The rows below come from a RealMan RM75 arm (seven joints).
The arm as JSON. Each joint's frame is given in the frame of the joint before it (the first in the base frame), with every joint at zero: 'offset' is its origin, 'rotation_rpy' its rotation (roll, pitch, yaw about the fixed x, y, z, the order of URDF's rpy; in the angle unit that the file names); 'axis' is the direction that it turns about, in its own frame. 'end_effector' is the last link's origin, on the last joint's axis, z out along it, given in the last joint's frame.
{
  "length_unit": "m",
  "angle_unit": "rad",
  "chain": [
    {
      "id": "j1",
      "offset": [
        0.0,
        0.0,
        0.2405
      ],
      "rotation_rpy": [
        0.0,
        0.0,
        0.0
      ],
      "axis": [
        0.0,
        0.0,
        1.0
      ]
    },
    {
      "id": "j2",
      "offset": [
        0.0,
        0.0,
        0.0
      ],
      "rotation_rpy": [
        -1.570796,
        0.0,
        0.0
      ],
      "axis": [
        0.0,
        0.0,
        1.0
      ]
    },
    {
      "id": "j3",
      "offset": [
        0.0,
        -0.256,
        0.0
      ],
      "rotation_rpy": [
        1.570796,
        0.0,
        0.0
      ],
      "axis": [
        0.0,
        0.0,
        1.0
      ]
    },
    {
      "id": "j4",
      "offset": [
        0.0,
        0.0,
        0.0
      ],
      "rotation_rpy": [
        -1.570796,
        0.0,
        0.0
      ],
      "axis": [
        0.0,
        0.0,
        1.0
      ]
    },
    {
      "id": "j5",
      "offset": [
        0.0,
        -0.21,
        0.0
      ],
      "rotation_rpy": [
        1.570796,
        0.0,
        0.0
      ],
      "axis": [
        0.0,
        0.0,
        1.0
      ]
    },
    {
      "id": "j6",
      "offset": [
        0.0,
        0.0,
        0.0
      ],
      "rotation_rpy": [
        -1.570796,
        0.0,
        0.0
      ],
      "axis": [
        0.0,
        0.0,
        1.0
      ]
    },
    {
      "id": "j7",
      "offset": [
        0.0,
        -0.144,
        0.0
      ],
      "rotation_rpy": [
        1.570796,
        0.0,
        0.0
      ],
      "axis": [
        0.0,
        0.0,
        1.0
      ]
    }
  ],
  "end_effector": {
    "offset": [
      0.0,
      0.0,
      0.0
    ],
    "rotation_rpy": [
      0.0,
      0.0,
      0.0
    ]
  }
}
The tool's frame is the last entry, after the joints.
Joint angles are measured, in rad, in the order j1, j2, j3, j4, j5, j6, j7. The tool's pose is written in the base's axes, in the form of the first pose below.
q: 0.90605, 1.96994, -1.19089, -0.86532, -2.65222, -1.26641, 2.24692
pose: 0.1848 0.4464 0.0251 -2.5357 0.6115 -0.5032
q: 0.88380, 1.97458, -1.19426, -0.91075, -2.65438, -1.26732, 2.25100
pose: 0.1838 0.4453 0.0287 -2.5211 0.5961 -0.4875
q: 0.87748, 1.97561, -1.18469, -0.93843, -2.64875, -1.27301, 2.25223
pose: 0.1800 0.4460 0.0326 -2.5149 0.5901 -0.4607
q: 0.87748, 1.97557, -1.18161, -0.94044, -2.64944, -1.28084, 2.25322
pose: 0.1800 0.4453 0.0330 -2.5177 0.5957 -0.4623
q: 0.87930, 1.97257, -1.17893, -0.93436, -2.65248, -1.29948, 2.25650
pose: 0.1822 0.4433 0.0333 -2.5257 0.6144 -0.4787
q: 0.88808, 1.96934, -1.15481, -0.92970, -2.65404, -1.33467, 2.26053
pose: 0.1819 0.4416 0.0360 -2.5385 0.6505 -0.4795
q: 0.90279, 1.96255, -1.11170, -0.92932, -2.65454, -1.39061, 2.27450
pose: 0.1793 0.4398 0.0423 -2.5516 0.7126 -0.4663
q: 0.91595, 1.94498, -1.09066, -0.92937, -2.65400, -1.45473, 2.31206
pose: 0.1780 0.4370 0.0506 -2.5552 0.7906 -0.4764
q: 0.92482, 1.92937, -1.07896, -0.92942, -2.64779, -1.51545, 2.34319
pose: 0.1769 0.4329 0.0568 -2.5647 0.8586 -0.4910
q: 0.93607, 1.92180, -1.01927, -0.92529, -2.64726, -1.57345, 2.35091
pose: 0.1757 0.4299 0.0645 -2.5783 0.9327 -0.4605
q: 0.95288, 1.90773, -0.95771, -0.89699, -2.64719, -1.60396, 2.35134
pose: 0.1761 0.4304 0.0723 -2.5821 0.9988 -0.4195
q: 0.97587, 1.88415, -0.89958, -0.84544, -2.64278, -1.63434, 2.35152
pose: 0.1771 0.4311 0.0796 -2.5925 1.0744 -0.3827
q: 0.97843, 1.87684, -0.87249, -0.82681, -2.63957, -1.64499, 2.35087
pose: 0.1793 0.4303 0.0820 -2.5954 1.1115 -0.3591
